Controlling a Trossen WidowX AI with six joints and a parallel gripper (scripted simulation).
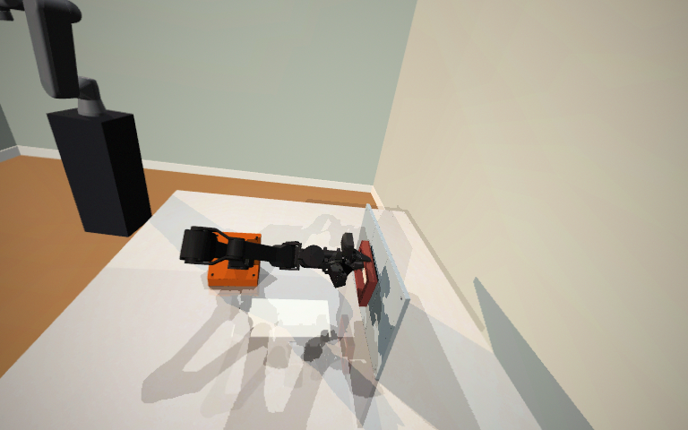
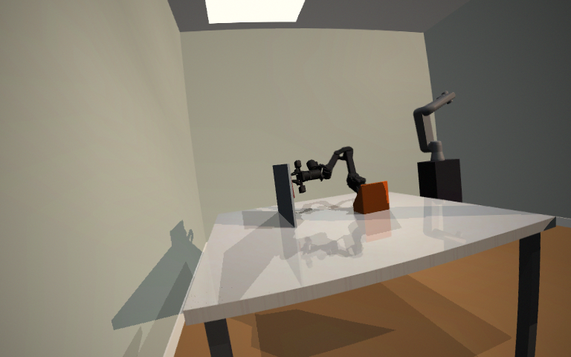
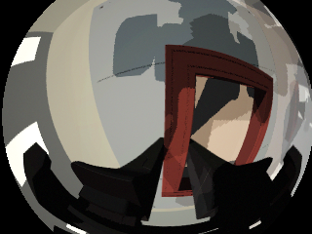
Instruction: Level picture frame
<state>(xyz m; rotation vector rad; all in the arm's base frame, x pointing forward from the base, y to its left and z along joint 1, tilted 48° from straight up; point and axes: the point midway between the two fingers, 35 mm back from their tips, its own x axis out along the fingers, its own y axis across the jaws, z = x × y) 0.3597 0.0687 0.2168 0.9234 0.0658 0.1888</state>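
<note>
The red picture frame is 5 cm below my gripper tip and 1 cm to the left of it. Round my gripper tip: grey wall panel 7 cm below, 2 cm ahead.
</note>
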